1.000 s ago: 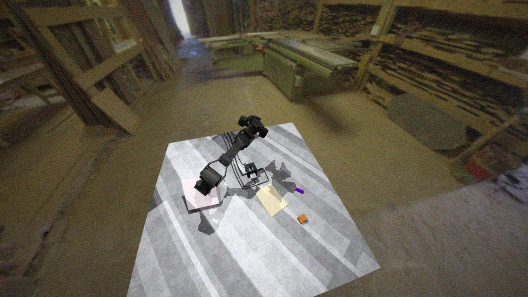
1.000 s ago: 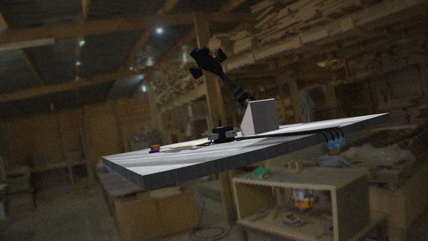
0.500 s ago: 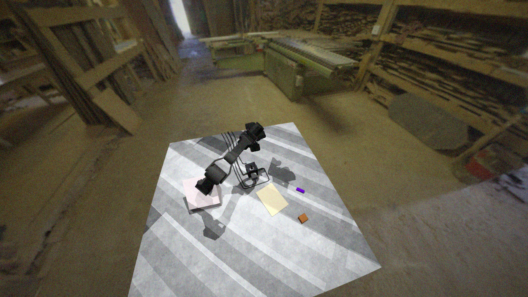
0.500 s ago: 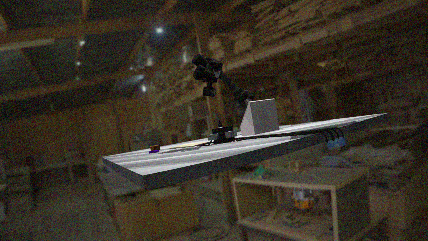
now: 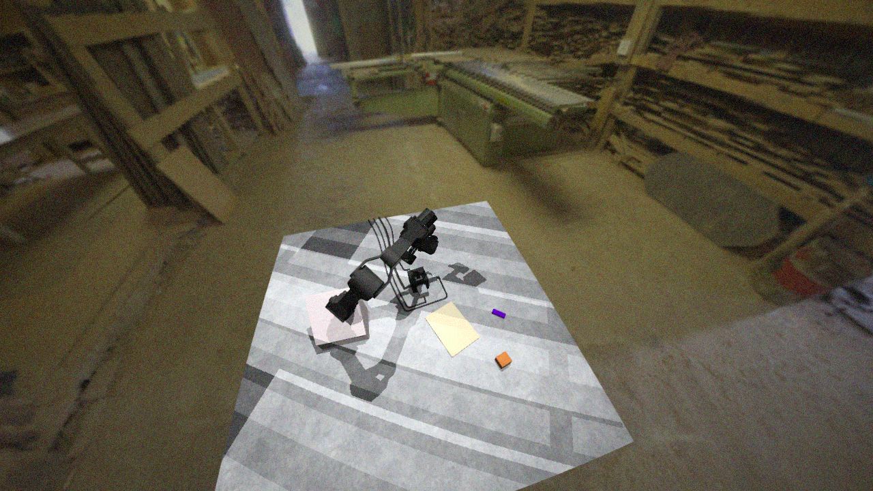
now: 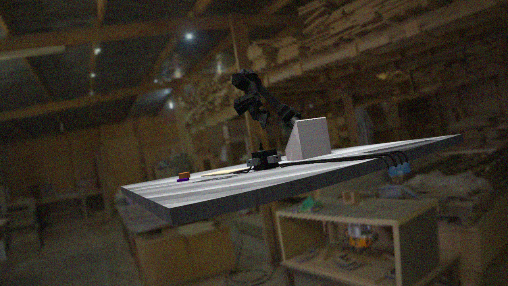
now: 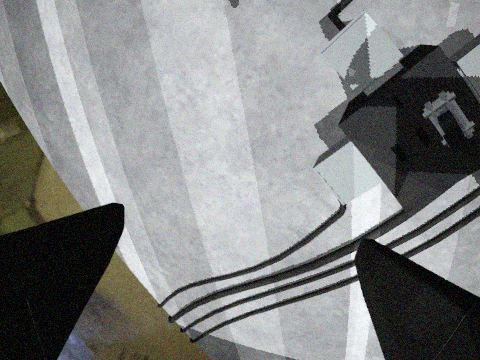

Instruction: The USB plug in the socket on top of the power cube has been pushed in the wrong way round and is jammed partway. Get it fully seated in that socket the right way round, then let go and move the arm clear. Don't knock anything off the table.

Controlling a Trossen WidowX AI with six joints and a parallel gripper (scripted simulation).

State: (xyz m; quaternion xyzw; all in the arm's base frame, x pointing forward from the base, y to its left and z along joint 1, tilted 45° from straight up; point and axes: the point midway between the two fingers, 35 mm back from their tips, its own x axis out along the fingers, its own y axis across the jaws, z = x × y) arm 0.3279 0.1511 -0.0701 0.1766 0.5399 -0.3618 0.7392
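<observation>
The USB plug lies 4 cm behind my gripper tip, 8 cm to the right of it and 9 cm below it. The rest, counted from my gripper tip: cream sheet (5 cm ahead, 31 cm to the right, 18 cm below); then purple piece (26 cm ahead, 30 cm to the right, 18 cm below); then orange block (20 cm ahead, 49 cm to the right, 17 cm below).
</observation>
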